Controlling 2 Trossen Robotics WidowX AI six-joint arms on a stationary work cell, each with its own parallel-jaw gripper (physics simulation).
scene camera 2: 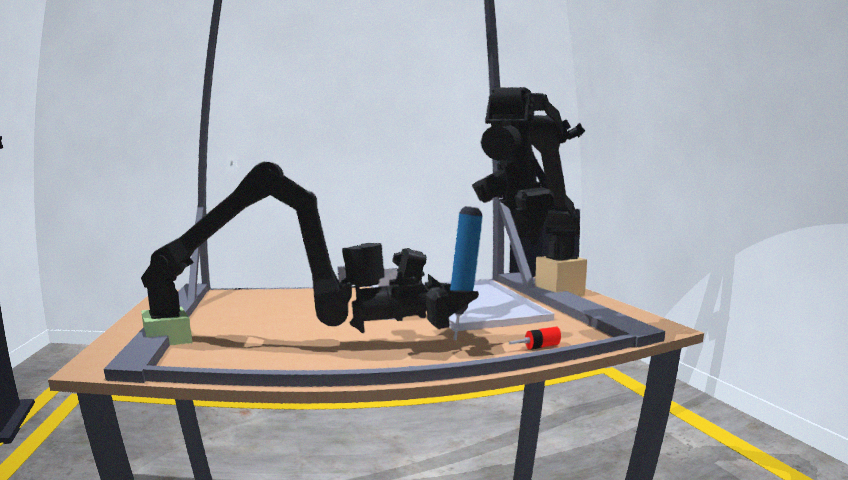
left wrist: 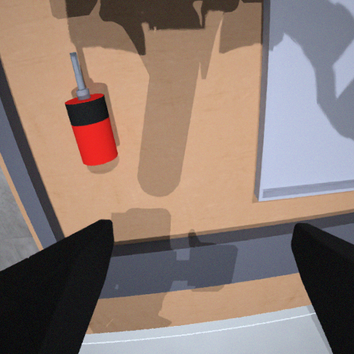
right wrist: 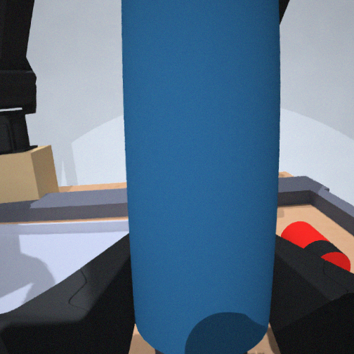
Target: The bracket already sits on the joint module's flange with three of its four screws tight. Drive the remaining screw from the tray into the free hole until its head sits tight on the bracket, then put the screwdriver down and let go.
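Places are measured from the left arm's base along level axes (x ahead, y left, z up), in centimetres.
Pixels of known places: left gripper, fingertip midpoint: (scene camera 2: 528,240); right gripper, fingertip midpoint: (scene camera 2: 474,291); left arm's base, origin of the base link: (scene camera 2: 561,258); right arm's base, origin of the base link: (scene camera 2: 164,314).
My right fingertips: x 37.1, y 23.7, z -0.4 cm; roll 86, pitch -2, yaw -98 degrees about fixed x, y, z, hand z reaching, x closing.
Ahead of a thing's pixels: the offset from my right fingertips to its middle.
My right gripper (scene camera 2: 455,301) (right wrist: 196,238) is shut on the handle of the blue screwdriver {dy -0.2, dx +2.0, dz +2.9 cm} (scene camera 2: 467,252) (right wrist: 202,125). The screwdriver stands nearly upright, tilted slightly, with its thin shaft pointing down by the tray's front left corner in scene camera 2. Whether its tip touches anything, or carries a screw, I cannot tell. The pale tray {dy -25.5, dx -13.3, dz -8.2 cm} (scene camera 2: 502,324) (left wrist: 259,125) (right wrist: 75,227) lies behind it. My left gripper (left wrist: 203,233) is open and empty, above the table. A grey piece {dy -22.7, dx +8.2, dz -0.8 cm} (scene camera 2: 389,274) shows behind my right arm; the joint module, bracket and screws cannot be made out.
A red tool {dy +11.0, dx -6.4, dz -7.3 cm} (scene camera 2: 550,337) (left wrist: 95,135) (right wrist: 300,234) with a black band and thin shaft lies in front of the tray. A dark rail (scene camera 2: 309,375) (left wrist: 150,280) runs along the table edges. A tan block {dy -23.8, dx -37.1, dz -4.3 cm} (scene camera 2: 559,275) (right wrist: 17,177) and a green block {dy -12.9, dx +59.1, dz -6.5 cm} (scene camera 2: 168,328) sit under the arm bases.
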